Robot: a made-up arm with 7 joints.
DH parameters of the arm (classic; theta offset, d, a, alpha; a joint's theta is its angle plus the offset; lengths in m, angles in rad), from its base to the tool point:
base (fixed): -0.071 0 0 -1.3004
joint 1: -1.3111 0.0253 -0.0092 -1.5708
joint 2: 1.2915 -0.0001 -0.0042 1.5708
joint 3: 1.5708 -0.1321 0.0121 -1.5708
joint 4: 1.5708 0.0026 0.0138 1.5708
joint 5: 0 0.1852 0 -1.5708
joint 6: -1.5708 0 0.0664 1.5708
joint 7: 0 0 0 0
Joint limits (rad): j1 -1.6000..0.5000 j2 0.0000..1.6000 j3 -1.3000..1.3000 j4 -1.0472..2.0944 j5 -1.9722..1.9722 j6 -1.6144..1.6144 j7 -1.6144..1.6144
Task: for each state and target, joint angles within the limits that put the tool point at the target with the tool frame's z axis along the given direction. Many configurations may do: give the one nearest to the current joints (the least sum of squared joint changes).
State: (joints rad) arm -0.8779 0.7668 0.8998 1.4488 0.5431 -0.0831 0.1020
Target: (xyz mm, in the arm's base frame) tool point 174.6 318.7 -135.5 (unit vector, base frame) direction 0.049 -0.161 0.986
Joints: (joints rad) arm -0.6353 0.5506 1.2560 0.8131 0.3092 -0.2952 0.1020
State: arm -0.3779 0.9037 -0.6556 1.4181 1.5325 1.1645 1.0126
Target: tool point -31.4 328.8 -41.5 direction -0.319 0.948 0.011
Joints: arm 0.1266 1.0079 -0.9196 2.0910 1.4986 1.6144 1.0126
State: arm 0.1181 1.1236 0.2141 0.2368 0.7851 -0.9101 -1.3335
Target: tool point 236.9 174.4 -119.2 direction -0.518 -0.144 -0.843
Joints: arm 0.0142 1.3432 -0.0275 0.0284 1.6557 -0.2551 -1.3335
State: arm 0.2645 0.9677 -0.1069 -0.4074 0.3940 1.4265 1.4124
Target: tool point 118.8 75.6 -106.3 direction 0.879 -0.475 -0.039
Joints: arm 0.4970 0.6644 -0.2601 -0.9165 1.1100 1.6144 1.4124
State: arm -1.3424 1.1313 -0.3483 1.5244 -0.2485 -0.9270 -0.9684
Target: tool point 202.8 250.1 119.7 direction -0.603 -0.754 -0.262
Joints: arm -1.5050 1.3694 -0.2898 1.3544 -0.1432 -1.5786 -0.9684
